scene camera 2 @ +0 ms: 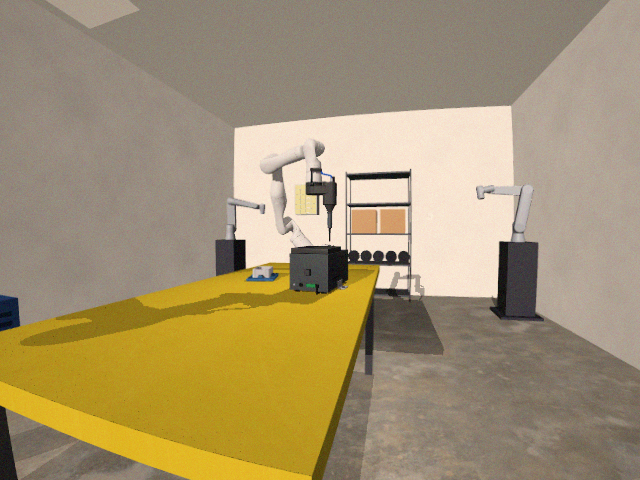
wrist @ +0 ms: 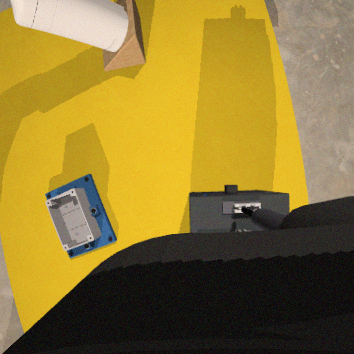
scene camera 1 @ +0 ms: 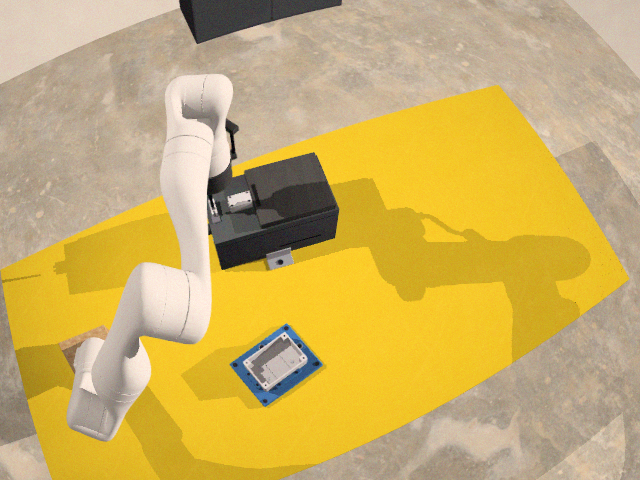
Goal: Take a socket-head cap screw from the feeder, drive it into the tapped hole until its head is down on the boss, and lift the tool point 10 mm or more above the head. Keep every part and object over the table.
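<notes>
The black feeder [scene camera 1: 279, 232] [scene camera 2: 310, 266] [wrist: 210, 212] stands on the yellow table, with a small silvery pick-up spot [scene camera 1: 214, 208] at one end of its top. My screwdriver [scene camera 2: 329, 238] [wrist: 244, 209] points straight down over that end. Its tip is close above the feeder top in scene camera 2 and overlaps the pick-up spot in the wrist view. Whether a screw is on the tip is too small to tell. A light grey open housing [scene camera 1: 281, 364] [scene camera 2: 262, 271] [wrist: 76, 222] sits on a blue plate [scene camera 1: 307, 369] [wrist: 103, 225]. Which hole is the tapped one I cannot tell.
A small grey bracket with a hole [scene camera 1: 273, 263] is beside the feeder's long side. A wooden block [scene camera 1: 69, 347] [wrist: 127, 55] is by the arm's base. A shelf rack [scene camera 2: 378, 204] and two pedestal arms stand beyond the table [scene camera 1: 439, 155] [scene camera 2: 206, 372].
</notes>
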